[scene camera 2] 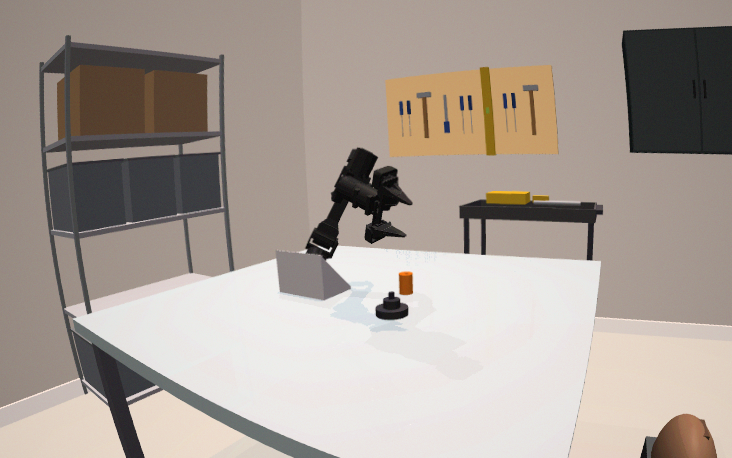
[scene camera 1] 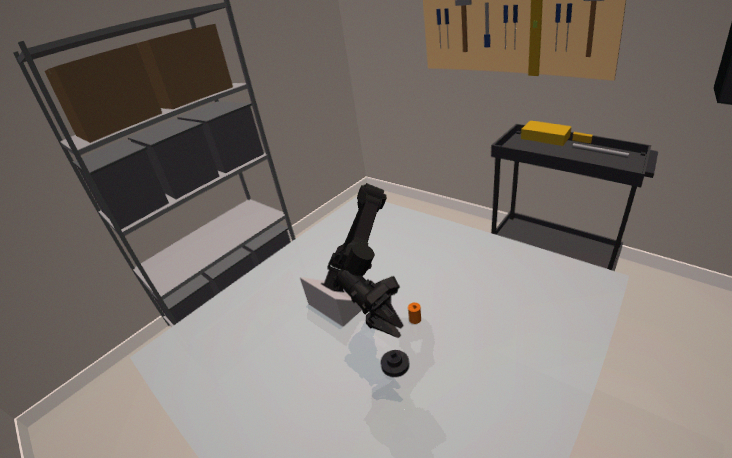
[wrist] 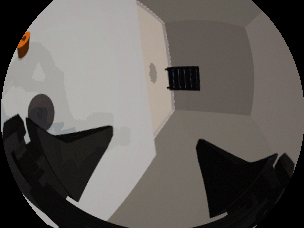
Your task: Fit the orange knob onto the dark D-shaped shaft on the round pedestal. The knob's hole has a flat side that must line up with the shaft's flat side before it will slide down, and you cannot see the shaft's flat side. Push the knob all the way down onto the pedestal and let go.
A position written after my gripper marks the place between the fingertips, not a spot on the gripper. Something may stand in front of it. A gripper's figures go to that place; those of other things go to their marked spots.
My gripper (wrist: pixel 155 138): 10 cm from the lens. A dark round pedestal (wrist: pixel 40 110): 22 cm from the lens.
